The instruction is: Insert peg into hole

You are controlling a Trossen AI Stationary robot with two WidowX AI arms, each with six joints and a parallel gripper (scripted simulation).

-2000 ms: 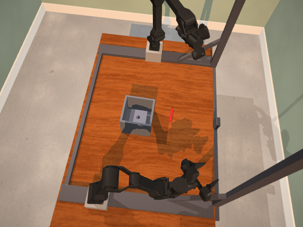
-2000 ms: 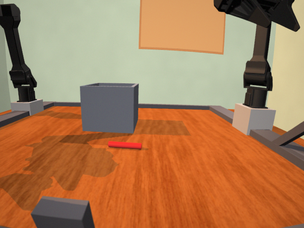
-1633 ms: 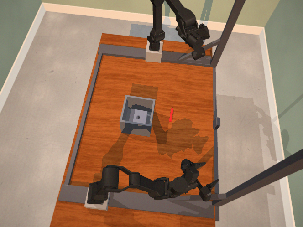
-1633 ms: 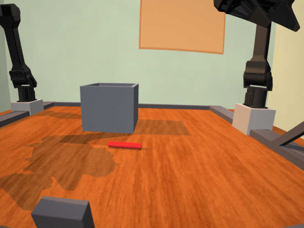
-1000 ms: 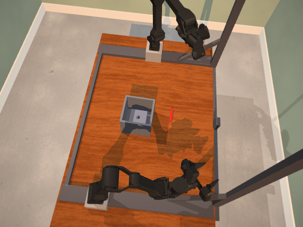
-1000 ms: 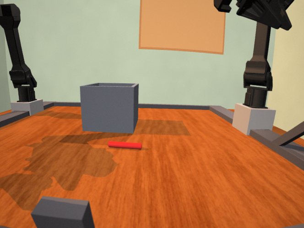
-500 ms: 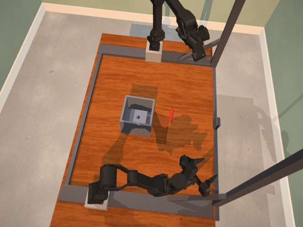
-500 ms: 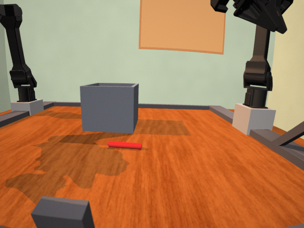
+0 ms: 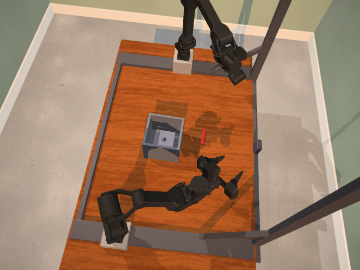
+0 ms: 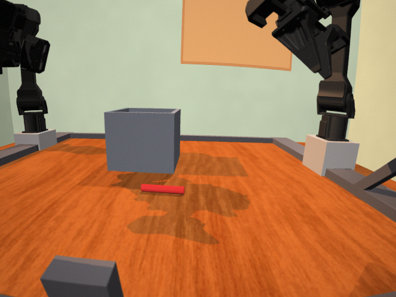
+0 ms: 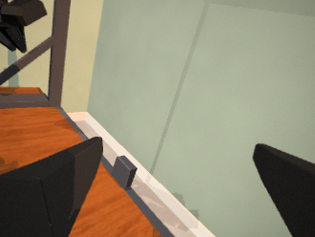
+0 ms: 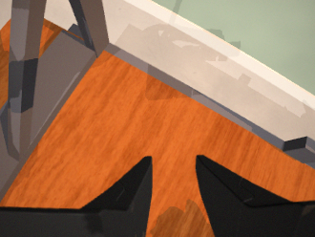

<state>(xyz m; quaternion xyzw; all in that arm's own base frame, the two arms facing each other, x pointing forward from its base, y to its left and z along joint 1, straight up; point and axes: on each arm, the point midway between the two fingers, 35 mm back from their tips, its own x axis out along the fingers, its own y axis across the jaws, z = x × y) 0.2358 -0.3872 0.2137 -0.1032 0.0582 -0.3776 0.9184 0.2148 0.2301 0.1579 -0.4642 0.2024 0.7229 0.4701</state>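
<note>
My right hand is 24 cm above the red peg, 23 cm to the right of it and 5 cm short of it. The rest, counted from my right hand: pale plate 32 cm to the left, 22 cm ahead, 20 cm below.
</note>
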